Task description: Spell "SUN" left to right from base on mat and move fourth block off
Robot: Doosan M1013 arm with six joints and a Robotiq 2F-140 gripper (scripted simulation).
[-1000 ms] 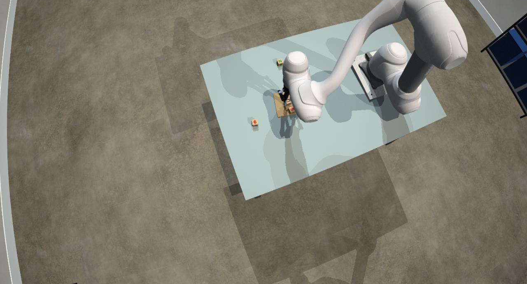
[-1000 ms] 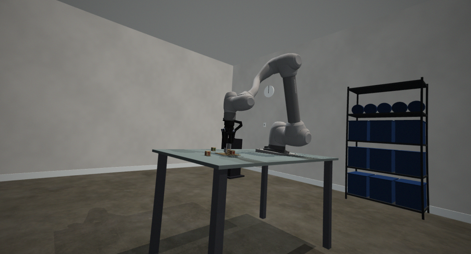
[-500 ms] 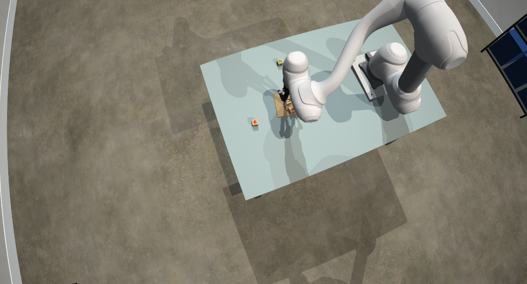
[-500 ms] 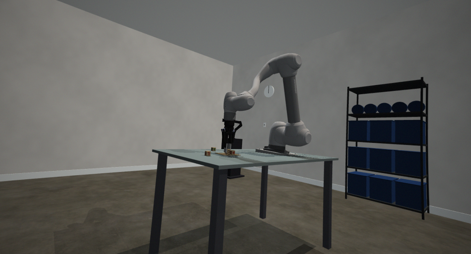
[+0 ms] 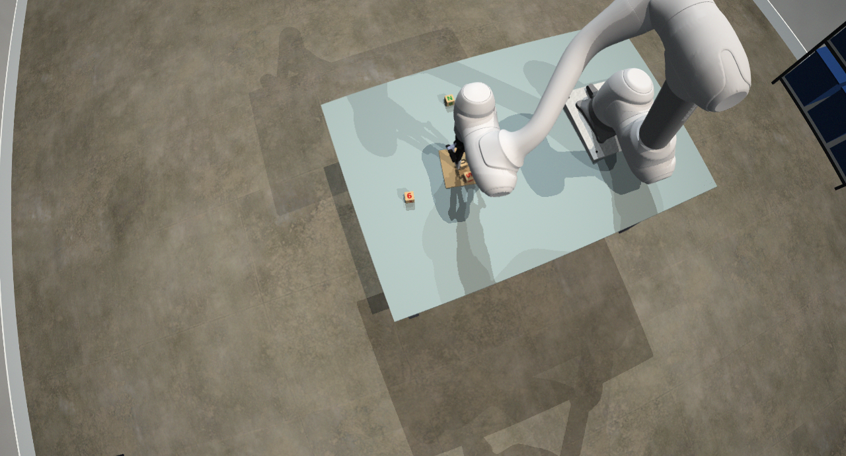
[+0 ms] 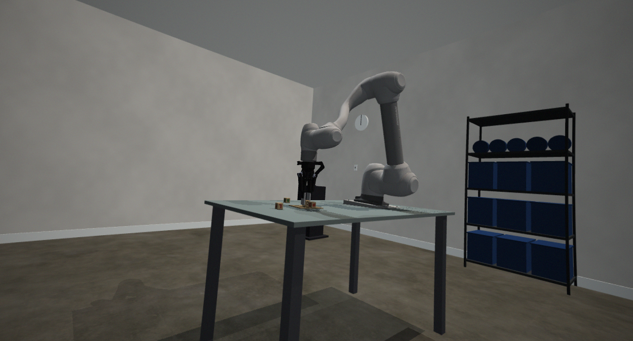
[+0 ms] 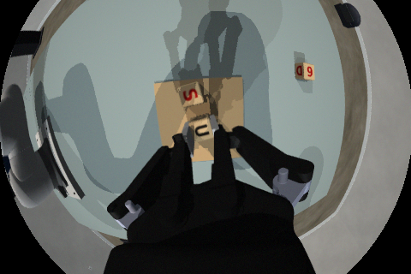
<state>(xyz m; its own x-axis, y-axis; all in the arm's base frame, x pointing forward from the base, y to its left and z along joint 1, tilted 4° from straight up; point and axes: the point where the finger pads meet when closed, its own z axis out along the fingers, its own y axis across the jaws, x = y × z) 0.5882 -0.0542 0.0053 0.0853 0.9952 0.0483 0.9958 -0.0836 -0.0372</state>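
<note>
Now: hand 40 mm above the mat. From my hand the other things lie so: S block (50 mm to the left, 30 mm below); then N block (240 mm to the right, 80 mm behind, 30 mm below); then 6 block (210 mm ahead, 30 mm to the left, 30 mm below).
</note>
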